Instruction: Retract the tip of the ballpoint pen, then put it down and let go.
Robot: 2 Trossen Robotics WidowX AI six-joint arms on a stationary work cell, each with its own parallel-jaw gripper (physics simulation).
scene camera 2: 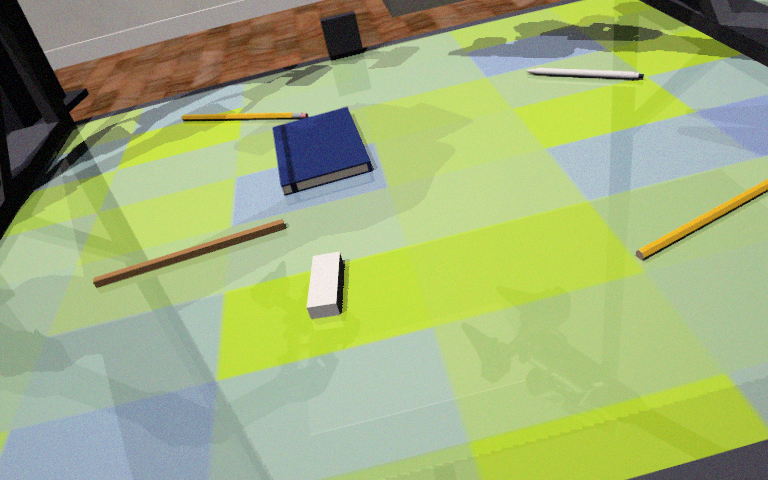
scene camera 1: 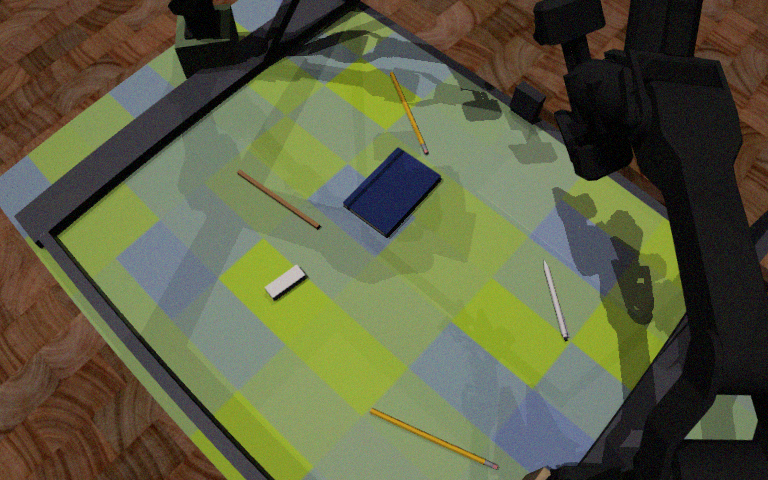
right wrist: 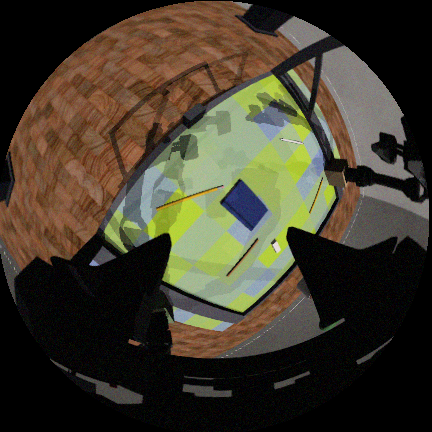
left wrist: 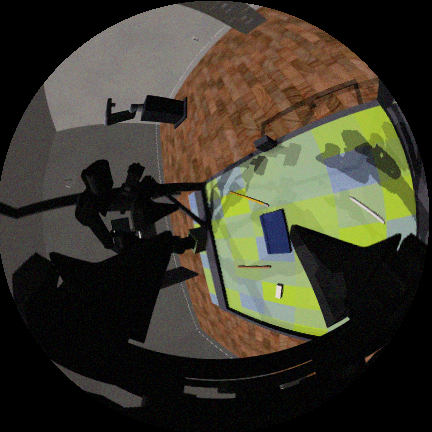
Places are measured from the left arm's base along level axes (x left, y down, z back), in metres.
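Pixels of known places: left gripper, fingertip midpoint: (scene camera 1: 547, 74) (right wrist: 387, 153) (left wrist: 233, 233); right gripper, fingertip midpoint: (right wrist: 230, 236) (left wrist: 176, 197); left arm's base, origin of the base link: (right wrist: 346, 173); right arm's base, origin of the base link: (scene camera 1: 202, 25) (right wrist: 156, 317) (left wrist: 191, 241).
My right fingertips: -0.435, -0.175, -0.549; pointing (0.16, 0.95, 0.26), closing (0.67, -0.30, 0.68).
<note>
For each thing: its middle in the pictures, then the offset to it from my right fingertips, as dx, dy, dz.
- slim white pen, body centre: (scene camera 2: 582, 73) (scene camera 1: 555, 298) (left wrist: 367, 208) (right wrist: 292, 140) +0.146, +0.275, +0.385
- blue notebook, body centre: (scene camera 2: 318, 147) (scene camera 1: 392, 190) (right wrist: 245, 206) (left wrist: 274, 232) +0.160, +0.273, +0.077
- yellow pencil, body centre: (scene camera 2: 241, 116) (scene camera 1: 408, 111) (right wrist: 190, 196) (left wrist: 246, 197) +0.015, +0.275, -0.007
- brown stick, body centre: (scene camera 2: 190, 253) (scene camera 1: 277, 198) (right wrist: 242, 258) +0.290, +0.275, -0.057
- white block, body centre: (scene camera 2: 326, 284) (scene camera 1: 285, 282) (left wrist: 278, 290) +0.388, +0.273, +0.057
A slim white pen (scene camera 1: 555, 302) (scene camera 2: 589, 73) (left wrist: 367, 210) (right wrist: 291, 141) lies on the green-blue checked table top, at the right in scene camera 1 and the upper right in scene camera 2. One end tapers to a point and the other end is dark; whether the writing tip is out is too small to tell. My left gripper (left wrist: 233, 233) is open and empty, raised at the right of scene camera 1, up and away from the pen. My right gripper (right wrist: 230, 236) is open and empty above the table, far from the pen.
A blue notebook (scene camera 1: 393, 192) (scene camera 2: 322, 147) lies mid-table. A yellow pencil (scene camera 1: 410, 116) (scene camera 2: 243, 117) lies behind it, another pencil (scene camera 1: 433, 438) (scene camera 2: 705, 219) nearer. A brown stick (scene camera 1: 277, 199) (scene camera 2: 189, 254) and white block (scene camera 1: 284, 280) (scene camera 2: 325, 283) lie left. Dark rails edge the table.
</note>
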